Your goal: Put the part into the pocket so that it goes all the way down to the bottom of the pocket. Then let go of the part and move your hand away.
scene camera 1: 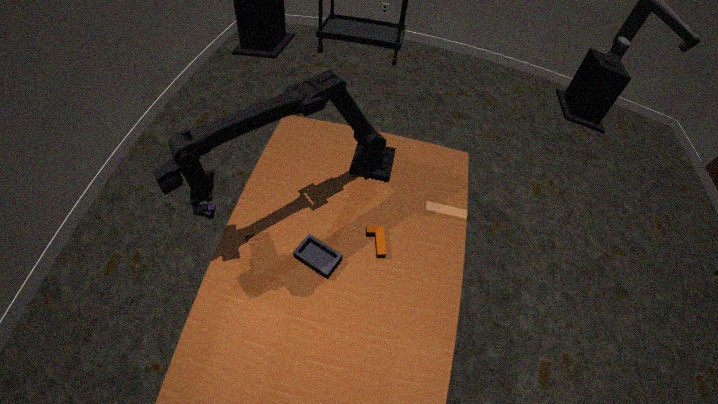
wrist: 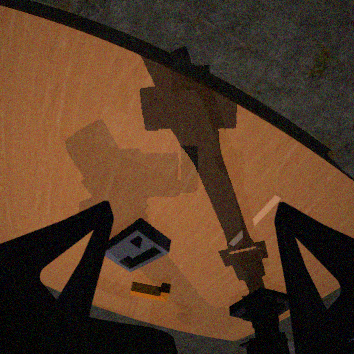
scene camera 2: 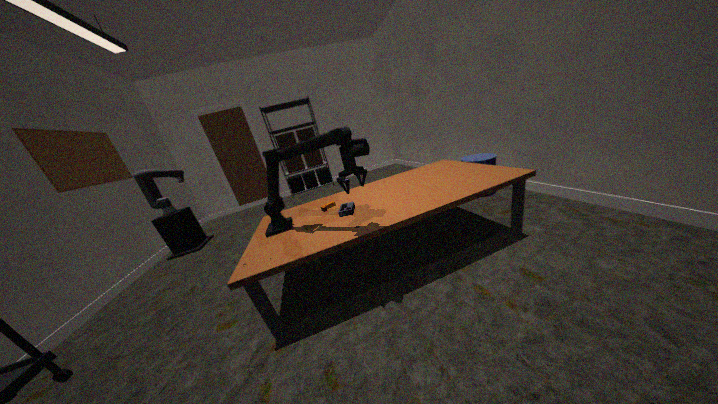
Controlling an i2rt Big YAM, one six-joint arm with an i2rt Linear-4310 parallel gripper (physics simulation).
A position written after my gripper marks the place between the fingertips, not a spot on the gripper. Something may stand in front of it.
Note:
My gripper (scene camera 1: 210,205) is open, holding nothing. I also see a pocket block (scene camera 1: 320,257).
My gripper shows as well in the wrist view (wrist: 191,210). The pocket block shows as well in the wrist view (wrist: 138,244).

